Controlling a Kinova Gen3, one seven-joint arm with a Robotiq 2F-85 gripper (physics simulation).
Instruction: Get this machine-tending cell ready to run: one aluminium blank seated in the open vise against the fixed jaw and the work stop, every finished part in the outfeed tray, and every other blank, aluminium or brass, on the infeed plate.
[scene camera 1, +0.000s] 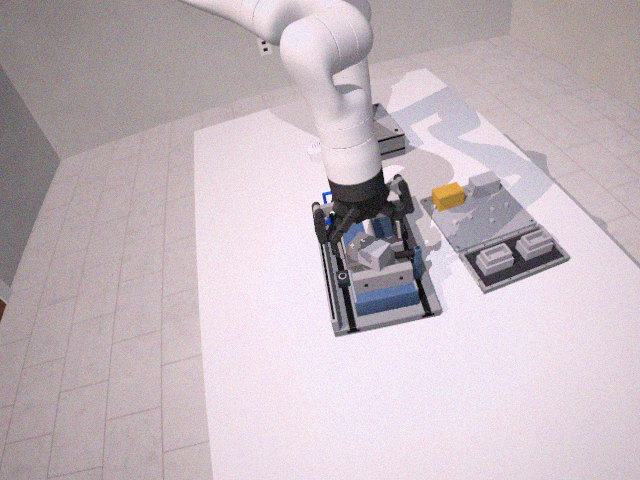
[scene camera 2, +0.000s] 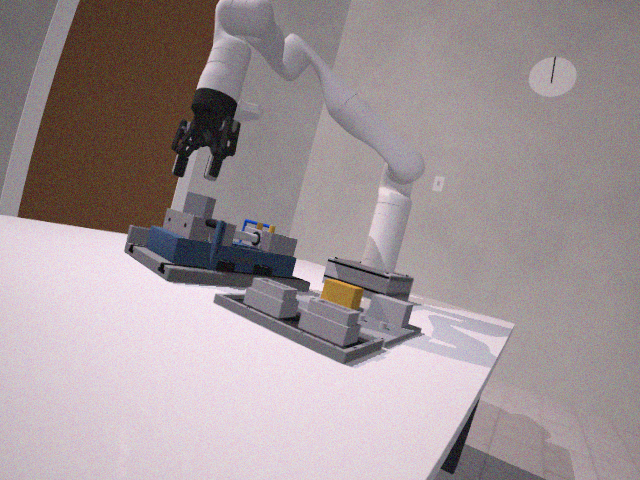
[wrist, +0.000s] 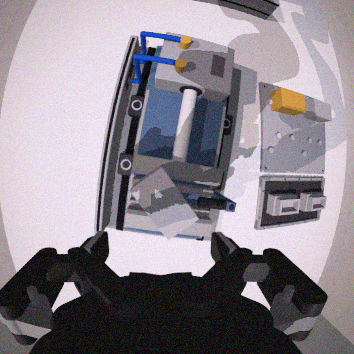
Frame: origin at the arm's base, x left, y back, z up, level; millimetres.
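Where they show: gripper, fingertip midpoint: (scene camera 1: 369, 245) (scene camera 2: 192, 177) (wrist: 159, 243); arm's base, link origin: (scene camera 2: 377, 268).
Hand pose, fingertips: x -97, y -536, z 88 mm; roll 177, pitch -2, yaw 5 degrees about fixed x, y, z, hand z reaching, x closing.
Each offset is from my fingertips to the centre of the thing. "spot": to the spot under its first point.
A grey aluminium blank {dz -42, dx +3, dy +26 mm} (scene camera 1: 376, 254) (scene camera 2: 200, 205) (wrist: 165, 202) sits turned askew at the jaws of the vise {dz -107, dx +14, dy +95 mm} (scene camera 1: 387, 299) (scene camera 2: 193, 253) and sticks up above the fixed jaw (scene camera 1: 382, 279) (scene camera 2: 178, 222). Its underside is hidden. The work stop {spot: dz -89, dx +83, dy +15 mm} (scene camera 1: 417, 262) (scene camera 2: 217, 242) (wrist: 231, 205) is beside it. My gripper (scene camera 1: 369, 229) (scene camera 2: 196, 172) (wrist: 159, 243) is open and empty above the blank. A brass blank {dz -130, dx +217, dy +204 mm} (scene camera 1: 448, 196) (scene camera 2: 342, 293) (wrist: 288, 101) and another aluminium blank {dz -130, dx +308, dy +213 mm} (scene camera 1: 484, 183) (scene camera 2: 388, 311) (wrist: 318, 108) stand on the infeed plate {dz -152, dx +267, dy +160 mm} (scene camera 1: 465, 237) (wrist: 290, 160). Two finished parts {spot: dz -116, dx +227, dy -2 mm} (scene camera 1: 495, 259) {spot: dz -117, dx +315, dy +6 mm} (scene camera 1: 535, 244) are in the outfeed tray {spot: dz -149, dx +283, dy -33 mm} (scene camera 1: 527, 275) (scene camera 2: 279, 329).
Blue hoses {spot: dz -47, dx -21, dy +173 mm} (wrist: 157, 59) with yellow fittings rise at the vise's cylinder block {dz -78, dx +25, dy +190 mm} (wrist: 205, 82) (scene camera 2: 279, 243). Round clamps {spot: dz -118, dx -49, dy +53 mm} (wrist: 125, 164) (scene camera 1: 342, 277) stand along its side. The robot's base block (scene camera 1: 390, 136) (scene camera 2: 369, 276) is behind the vise and the infeed plate.
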